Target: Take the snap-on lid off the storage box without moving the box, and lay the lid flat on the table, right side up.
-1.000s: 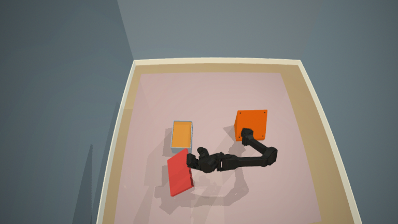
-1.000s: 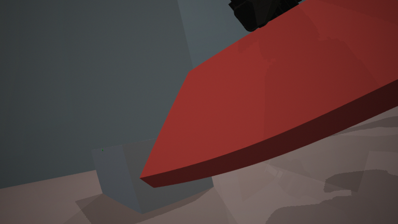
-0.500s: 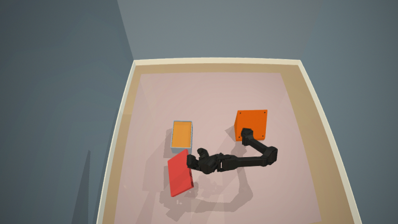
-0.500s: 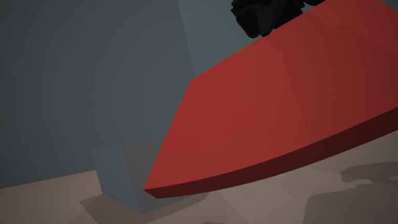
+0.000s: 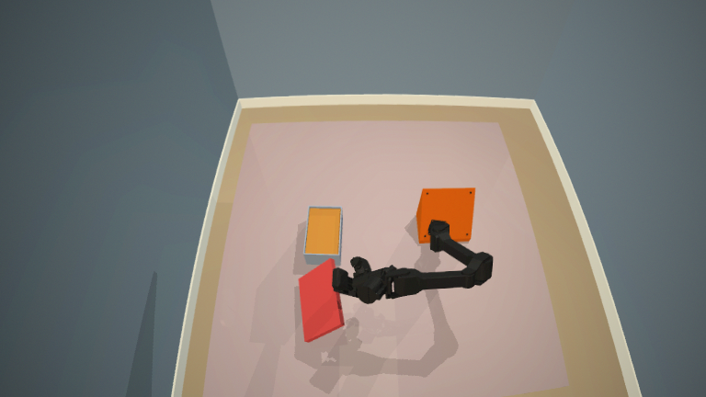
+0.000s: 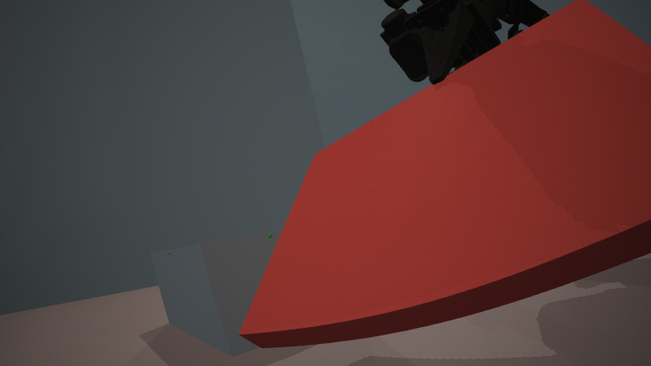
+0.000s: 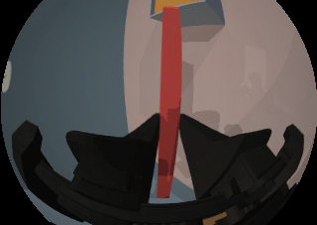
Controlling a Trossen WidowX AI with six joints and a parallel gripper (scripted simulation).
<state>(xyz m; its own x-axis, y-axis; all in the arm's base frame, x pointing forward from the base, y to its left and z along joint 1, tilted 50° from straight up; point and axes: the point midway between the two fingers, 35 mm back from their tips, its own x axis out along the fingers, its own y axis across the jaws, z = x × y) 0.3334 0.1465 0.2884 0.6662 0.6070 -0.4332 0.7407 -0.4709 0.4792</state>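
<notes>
Now: gripper tip 60 mm short of the red lid, 20 mm to the right of it and 50 mm above it. Round my gripper tip: grey storage box (80 mm ahead, 250 mm to the right, 110 mm below).
</notes>
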